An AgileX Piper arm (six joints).
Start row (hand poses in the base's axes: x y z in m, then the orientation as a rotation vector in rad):
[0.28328 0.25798 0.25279 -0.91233 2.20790 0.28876]
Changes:
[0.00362 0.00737 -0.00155 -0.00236 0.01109 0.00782]
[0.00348 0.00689 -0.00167 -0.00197 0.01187 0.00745]
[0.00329 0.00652 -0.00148 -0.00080 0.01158 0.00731]
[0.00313 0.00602 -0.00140 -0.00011 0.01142 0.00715]
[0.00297 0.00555 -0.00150 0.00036 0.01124 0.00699]
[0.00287 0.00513 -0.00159 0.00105 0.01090 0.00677]
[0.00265 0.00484 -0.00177 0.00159 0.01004 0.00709]
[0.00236 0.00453 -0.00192 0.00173 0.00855 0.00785]
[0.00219 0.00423 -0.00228 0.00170 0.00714 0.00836]
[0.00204 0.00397 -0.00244 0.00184 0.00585 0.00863]
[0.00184 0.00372 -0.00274 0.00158 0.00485 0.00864]
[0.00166 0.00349 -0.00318 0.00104 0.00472 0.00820]
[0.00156 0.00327 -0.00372 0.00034 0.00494 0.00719]
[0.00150 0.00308 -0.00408 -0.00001 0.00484 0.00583]
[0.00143 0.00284 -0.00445 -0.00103 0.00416 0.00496]
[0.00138 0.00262 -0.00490 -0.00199 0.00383 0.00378]
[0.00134 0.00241 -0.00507 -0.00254 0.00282 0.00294]
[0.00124 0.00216 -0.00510 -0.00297 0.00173 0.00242]
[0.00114 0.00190 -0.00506 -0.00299 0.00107 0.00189]
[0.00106 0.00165 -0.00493 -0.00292 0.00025 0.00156]
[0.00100 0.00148 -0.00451 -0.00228 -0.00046 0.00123]
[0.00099 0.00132 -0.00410 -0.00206 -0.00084 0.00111]
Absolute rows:
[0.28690 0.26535 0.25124 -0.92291 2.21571 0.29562]
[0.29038 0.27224 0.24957 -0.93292 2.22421 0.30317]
[0.29367 0.27876 0.24809 -0.94215 2.23206 0.31181]
[0.29680 0.28478 0.24669 -0.95084 2.23955 0.32107]
[0.29977 0.29033 0.24519 -0.95911 2.24673 0.33072]
[0.30264 0.29546 0.24360 -0.96676 2.25340 0.34087]
[0.30529 0.30030 0.24183 -0.97448 2.25892 0.35132]
[0.30765 0.30483 0.23991 -0.98297 2.26269 0.36145]
[0.30984 0.30906 0.23763 -0.99204 2.26494 0.37099]
[0.31188 0.31303 0.23519 -1.00132 2.26582 0.38007]
[0.31372 0.31675 0.23245 -1.01073 2.26586 0.38831]
[0.31538 0.32024 0.22927 -1.01989 2.26615 0.39570]
[0.31694 0.32351 0.22555 -1.02823 2.26732 0.40204]
[0.31844 0.32659 0.22147 -1.03516 2.26910 0.40738]
[0.31987 0.32943 0.21702 -1.04157 2.27107 0.41083]
[0.32125 0.33205 0.21212 -1.04708 2.27366 0.41255]
[0.32259 0.33446 0.20705 -1.05186 2.27595 0.41270]
[0.32383 0.33662 0.20195 -1.05622 2.27769 0.41149]
[0.32497 0.33852 0.19689 -1.05996 2.27909 0.40964]
[0.32603 0.34017 0.19196 -1.06326 2.27988 0.40722]
[0.32703 0.34165 0.18745 -1.06583 2.27991 0.40493]
[0.32802 0.34297 0.18335 -1.06814 2.27956 0.40259]

